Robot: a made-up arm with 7 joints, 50 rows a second.
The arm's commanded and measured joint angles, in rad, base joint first. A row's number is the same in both.
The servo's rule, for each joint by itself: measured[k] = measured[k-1] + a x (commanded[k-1-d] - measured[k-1]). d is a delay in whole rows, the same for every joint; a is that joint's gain. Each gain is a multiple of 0.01, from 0.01 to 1. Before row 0 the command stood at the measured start. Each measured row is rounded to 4 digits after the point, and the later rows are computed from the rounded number. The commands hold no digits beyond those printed.
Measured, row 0: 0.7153 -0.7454 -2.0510 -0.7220 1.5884 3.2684 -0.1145
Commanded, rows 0 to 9: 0.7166 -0.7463 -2.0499 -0.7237 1.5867 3.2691 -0.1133; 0.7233 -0.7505 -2.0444 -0.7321 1.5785 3.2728 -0.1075; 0.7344 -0.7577 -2.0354 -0.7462 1.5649 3.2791 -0.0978; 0.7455 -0.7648 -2.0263 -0.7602 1.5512 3.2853 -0.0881; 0.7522 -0.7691 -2.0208 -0.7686 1.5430 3.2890 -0.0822; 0.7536 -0.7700 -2.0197 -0.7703 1.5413 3.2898 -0.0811; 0.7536 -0.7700 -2.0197 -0.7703 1.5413 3.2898 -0.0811; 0.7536 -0.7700 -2.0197 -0.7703 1.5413 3.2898 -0.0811; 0.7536 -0.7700 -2.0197 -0.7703 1.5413 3.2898 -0.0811; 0.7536 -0.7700 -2.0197 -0.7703 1.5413 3.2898 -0.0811
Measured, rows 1 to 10: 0.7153 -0.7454 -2.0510 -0.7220 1.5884 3.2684 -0.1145; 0.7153 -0.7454 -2.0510 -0.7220 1.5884 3.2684 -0.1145; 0.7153 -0.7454 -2.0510 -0.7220 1.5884 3.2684 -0.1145; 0.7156 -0.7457 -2.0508 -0.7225 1.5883 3.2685 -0.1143; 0.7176 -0.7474 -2.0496 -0.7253 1.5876 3.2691 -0.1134; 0.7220 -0.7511 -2.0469 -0.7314 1.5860 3.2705 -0.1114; 0.7281 -0.7560 -2.0430 -0.7398 1.5836 3.2726 -0.1084; 0.7344 -0.7607 -2.0388 -0.7482 1.5808 3.2749 -0.1050; 0.7394 -0.7640 -2.0352 -0.7546 1.5780 3.2770 -0.1019; 0.7431 -0.7662 -2.0323 -0.7592 1.5754 3.2788 -0.0992
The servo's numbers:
d 3
a 0.26 0.36 0.19 0.29 0.07 0.14 0.13

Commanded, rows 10 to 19: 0.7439 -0.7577 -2.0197 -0.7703 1.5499 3.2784 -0.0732; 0.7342 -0.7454 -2.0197 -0.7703 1.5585 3.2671 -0.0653; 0.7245 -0.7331 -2.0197 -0.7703 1.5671 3.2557 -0.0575; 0.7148 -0.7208 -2.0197 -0.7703 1.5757 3.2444 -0.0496; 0.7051 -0.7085 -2.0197 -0.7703 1.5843 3.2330 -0.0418; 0.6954 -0.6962 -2.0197 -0.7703 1.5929 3.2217 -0.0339; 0.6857 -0.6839 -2.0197 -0.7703 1.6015 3.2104 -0.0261; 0.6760 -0.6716 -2.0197 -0.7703 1.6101 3.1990 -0.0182; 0.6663 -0.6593 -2.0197 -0.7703 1.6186 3.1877 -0.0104; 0.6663 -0.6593 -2.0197 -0.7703 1.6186 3.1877 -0.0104
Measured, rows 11 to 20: 0.7458 -0.7676 -2.0299 -0.7624 1.5730 3.2803 -0.0968; 0.7478 -0.7685 -2.0280 -0.7647 1.5708 3.2816 -0.0948; 0.7493 -0.7690 -2.0264 -0.7663 1.5687 3.2827 -0.0930; 0.7479 -0.7649 -2.0251 -0.7675 1.5674 3.2821 -0.0904; 0.7443 -0.7579 -2.0241 -0.7683 1.5668 3.2800 -0.0871; 0.7392 -0.7490 -2.0233 -0.7689 1.5668 3.2766 -0.0833; 0.7329 -0.7388 -2.0226 -0.7693 1.5674 3.2721 -0.0789; 0.7257 -0.7279 -2.0220 -0.7696 1.5686 3.2666 -0.0741; 0.7178 -0.7165 -2.0216 -0.7698 1.5703 3.2603 -0.0689; 0.7095 -0.7048 -2.0212 -0.7699 1.5725 3.2533 -0.0633
